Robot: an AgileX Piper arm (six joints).
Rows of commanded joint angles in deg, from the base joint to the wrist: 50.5, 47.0, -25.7, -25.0, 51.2, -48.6; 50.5, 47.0, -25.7, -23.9, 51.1, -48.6; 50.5, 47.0, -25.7, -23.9, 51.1, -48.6; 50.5, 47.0, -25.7, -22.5, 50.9, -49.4; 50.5, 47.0, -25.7, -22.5, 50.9, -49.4; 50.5, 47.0, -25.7, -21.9, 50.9, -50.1; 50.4, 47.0, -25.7, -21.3, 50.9, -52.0; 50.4, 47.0, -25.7, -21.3, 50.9, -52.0; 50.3, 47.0, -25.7, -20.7, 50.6, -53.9; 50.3, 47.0, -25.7, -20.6, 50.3, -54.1; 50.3, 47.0, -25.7, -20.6, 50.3, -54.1; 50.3, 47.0, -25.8, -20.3, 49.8, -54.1; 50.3, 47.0, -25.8, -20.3, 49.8, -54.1; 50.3, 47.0, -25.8, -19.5, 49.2, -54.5; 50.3, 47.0, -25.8, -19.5, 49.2, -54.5
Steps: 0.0, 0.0, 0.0, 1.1, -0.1, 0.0; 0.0, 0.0, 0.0, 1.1, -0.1, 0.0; 0.0, 0.0, 0.0, 2.5, -0.3, -0.8; 0.0, 0.0, 0.0, 2.5, -0.3, -0.8; 0.0, 0.0, 0.0, 3.1, -0.3, -1.5; -0.1, 0.0, 0.0, 3.7, -0.3, -3.4; -0.1, 0.0, 0.0, 3.7, -0.3, -3.4; -0.2, 0.0, 0.0, 4.3, -0.6, -5.3; -0.2, 0.0, 0.0, 4.4, -0.9, -5.5; -0.2, 0.0, 0.0, 4.4, -0.9, -5.5; -0.2, 0.0, -0.1, 4.7, -1.4, -5.5; -0.2, 0.0, -0.1, 4.7, -1.4, -5.5; -0.2, 0.0, -0.1, 5.5, -2.0, -5.9; -0.2, 0.0, -0.1, 5.5, -2.0, -5.9
